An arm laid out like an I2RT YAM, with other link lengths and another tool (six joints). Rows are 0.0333 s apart.
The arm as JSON. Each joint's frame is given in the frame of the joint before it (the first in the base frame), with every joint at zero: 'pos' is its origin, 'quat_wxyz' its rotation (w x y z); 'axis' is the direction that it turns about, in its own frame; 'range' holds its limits. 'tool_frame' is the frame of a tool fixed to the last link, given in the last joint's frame.
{
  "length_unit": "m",
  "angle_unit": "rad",
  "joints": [
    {
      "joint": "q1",
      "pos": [
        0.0,
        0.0,
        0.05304
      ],
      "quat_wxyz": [
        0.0,
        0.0,
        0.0,
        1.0
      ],
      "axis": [
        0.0,
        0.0,
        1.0
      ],
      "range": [
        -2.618,
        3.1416
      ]
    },
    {
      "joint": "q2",
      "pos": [
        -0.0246,
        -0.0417,
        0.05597
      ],
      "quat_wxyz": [
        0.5,
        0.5,
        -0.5,
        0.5
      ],
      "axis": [
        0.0,
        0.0,
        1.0
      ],
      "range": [
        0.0,
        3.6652
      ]
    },
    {
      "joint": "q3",
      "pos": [
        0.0,
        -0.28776,
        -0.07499
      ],
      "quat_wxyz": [
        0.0,
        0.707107,
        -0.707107,
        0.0
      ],
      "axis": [
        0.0,
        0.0,
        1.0
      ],
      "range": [
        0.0,
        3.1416
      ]
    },
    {
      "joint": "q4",
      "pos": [
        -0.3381,
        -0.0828,
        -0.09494
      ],
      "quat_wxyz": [
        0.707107,
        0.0,
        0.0,
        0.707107
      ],
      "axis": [
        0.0,
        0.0,
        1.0
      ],
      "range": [
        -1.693,
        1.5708
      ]
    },
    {
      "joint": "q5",
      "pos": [
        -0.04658,
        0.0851,
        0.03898
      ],
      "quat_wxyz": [
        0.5,
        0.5,
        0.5,
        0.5
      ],
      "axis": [
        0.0,
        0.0,
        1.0
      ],
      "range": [
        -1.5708,
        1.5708
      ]
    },
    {
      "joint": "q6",
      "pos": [
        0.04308,
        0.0,
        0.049
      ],
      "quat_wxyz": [
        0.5,
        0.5,
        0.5,
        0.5
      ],
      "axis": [
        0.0,
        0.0,
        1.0
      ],
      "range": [
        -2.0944,
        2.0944
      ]
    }
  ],
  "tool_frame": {
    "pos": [
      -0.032,
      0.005,
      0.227
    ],
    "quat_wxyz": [
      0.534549,
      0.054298,
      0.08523,
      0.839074
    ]
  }
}
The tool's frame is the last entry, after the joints.
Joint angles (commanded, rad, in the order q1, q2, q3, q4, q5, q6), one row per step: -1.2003, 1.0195, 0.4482, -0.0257, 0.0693, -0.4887; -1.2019, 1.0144, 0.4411, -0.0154, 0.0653, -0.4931; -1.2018, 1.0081, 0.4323, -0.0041, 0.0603, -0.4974; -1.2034, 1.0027, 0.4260, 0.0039, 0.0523, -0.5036; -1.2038, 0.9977, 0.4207, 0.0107, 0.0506, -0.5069; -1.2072, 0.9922, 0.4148, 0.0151, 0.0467, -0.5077; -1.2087, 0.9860, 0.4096, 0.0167, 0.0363, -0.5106; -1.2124, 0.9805, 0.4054, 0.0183, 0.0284, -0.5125; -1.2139, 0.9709, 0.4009, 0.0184, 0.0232, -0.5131; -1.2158, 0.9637, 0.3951, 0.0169, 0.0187, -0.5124; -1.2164, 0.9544, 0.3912, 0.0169, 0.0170, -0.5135
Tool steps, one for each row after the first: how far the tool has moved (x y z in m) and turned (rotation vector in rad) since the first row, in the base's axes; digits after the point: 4 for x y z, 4 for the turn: 0.0003, -0.0002, 0.0008, -0.0080, -0.0016, 0.0042; 0.0015, 0.0003, 0.0015, -0.0162, -0.0039, 0.0108; 0.0027, 0.0008, 0.0023, -0.0228, -0.0056, 0.0193; 0.0029, 0.0008, 0.0033, -0.0294, -0.0061, 0.0221; 0.0022, 0.0010, 0.0034, -0.0326, -0.0088, 0.0224; 0.0037, 0.0026, 0.0036, -0.0338, -0.0127, 0.0312; 0.0038, 0.0033, 0.0040, -0.0356, -0.0161, 0.0352; 0.0042, 0.0041, 0.0057, -0.0397, -0.0200, 0.0384; 0.0040, 0.0057, 0.0050, -0.0387, -0.0228, 0.0399; 0.0040, 0.0062, 0.0068, -0.0437, -0.0246, 0.0413
